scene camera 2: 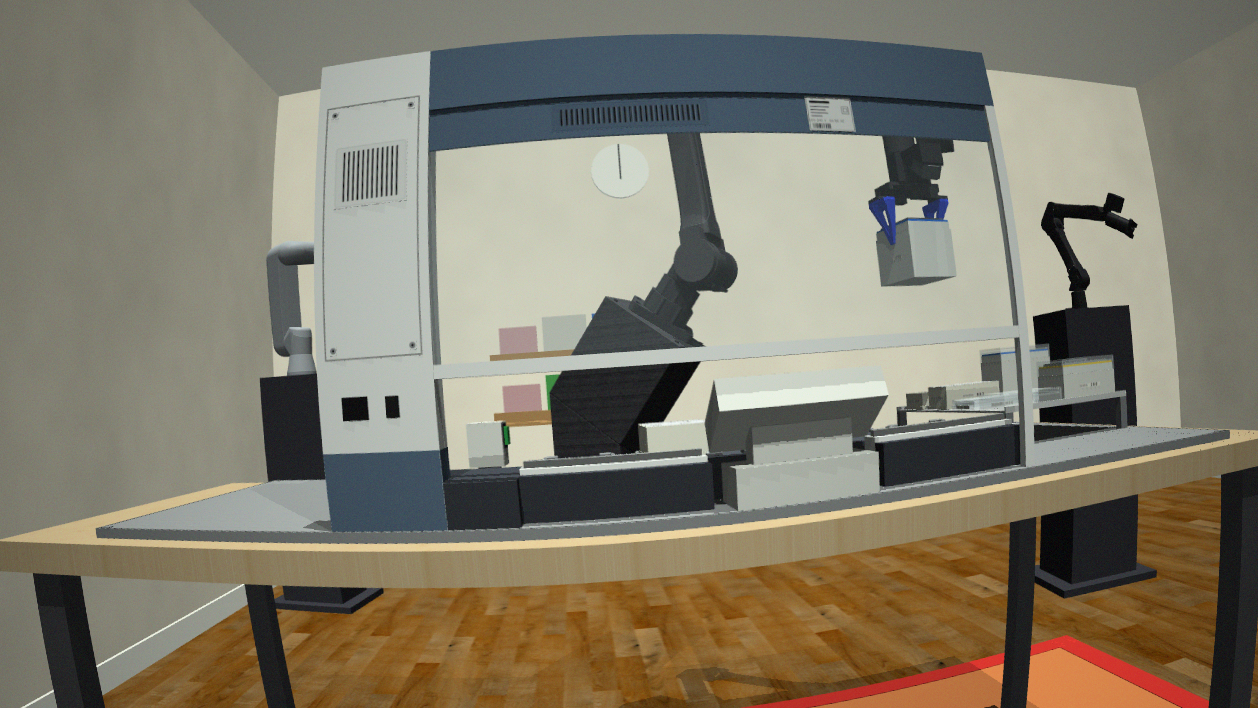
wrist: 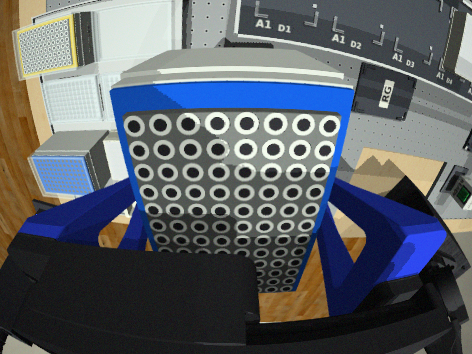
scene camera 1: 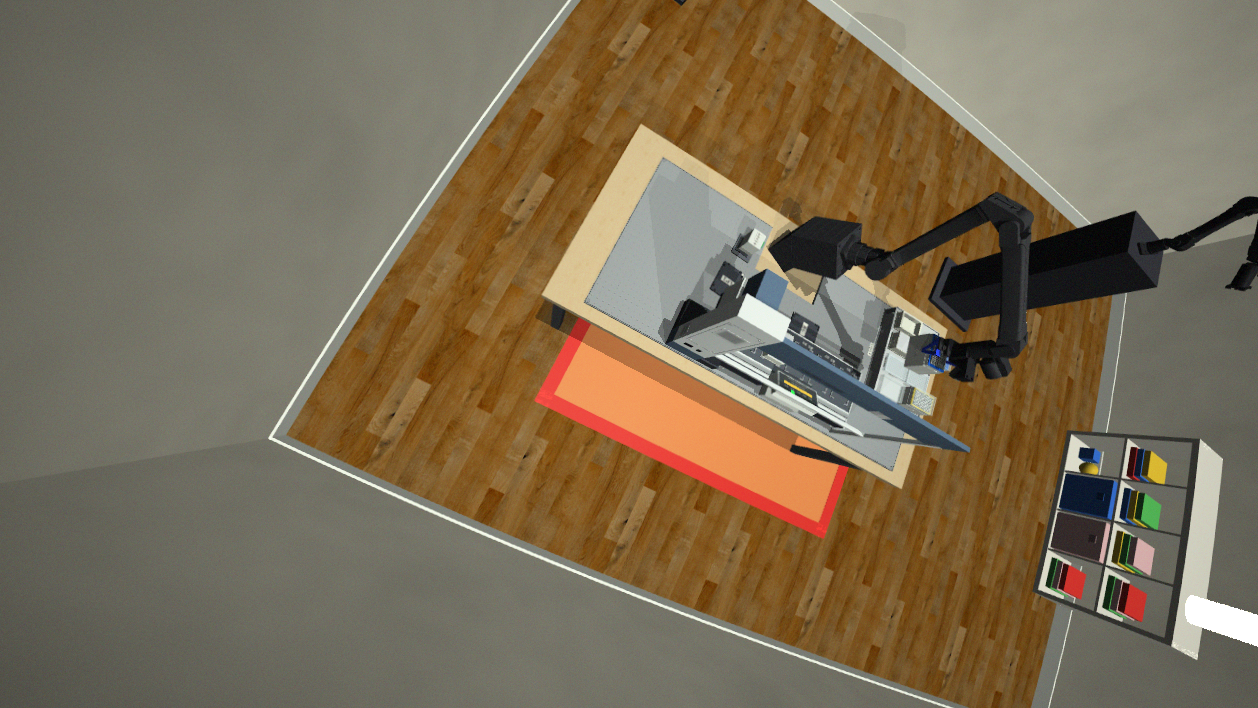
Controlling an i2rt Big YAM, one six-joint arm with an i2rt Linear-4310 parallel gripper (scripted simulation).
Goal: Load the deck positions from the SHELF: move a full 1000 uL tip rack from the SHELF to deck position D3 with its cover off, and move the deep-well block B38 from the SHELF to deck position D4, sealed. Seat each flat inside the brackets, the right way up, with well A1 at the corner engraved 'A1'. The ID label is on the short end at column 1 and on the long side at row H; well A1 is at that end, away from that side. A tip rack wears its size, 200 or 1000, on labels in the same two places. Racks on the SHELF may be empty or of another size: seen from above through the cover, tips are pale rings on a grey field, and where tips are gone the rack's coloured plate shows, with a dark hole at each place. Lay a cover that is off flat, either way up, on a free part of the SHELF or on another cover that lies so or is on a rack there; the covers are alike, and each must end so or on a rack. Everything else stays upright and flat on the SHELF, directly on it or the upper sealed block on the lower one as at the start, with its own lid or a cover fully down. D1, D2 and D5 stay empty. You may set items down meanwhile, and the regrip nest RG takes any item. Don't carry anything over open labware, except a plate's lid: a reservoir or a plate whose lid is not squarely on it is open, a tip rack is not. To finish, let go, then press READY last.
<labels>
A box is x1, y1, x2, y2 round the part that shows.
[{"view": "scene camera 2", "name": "pale deep-well block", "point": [653, 437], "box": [638, 421, 708, 454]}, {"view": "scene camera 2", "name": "clear tip-rack cover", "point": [1085, 364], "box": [1036, 354, 1113, 375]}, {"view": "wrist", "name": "gripper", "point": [232, 178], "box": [7, 177, 451, 353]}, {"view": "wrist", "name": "pale deep-well block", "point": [112, 145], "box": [103, 130, 128, 179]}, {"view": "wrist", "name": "clear tip-rack cover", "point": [67, 174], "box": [27, 150, 99, 199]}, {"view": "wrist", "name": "clear tip-rack cover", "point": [54, 45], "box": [11, 11, 84, 80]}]
</labels>
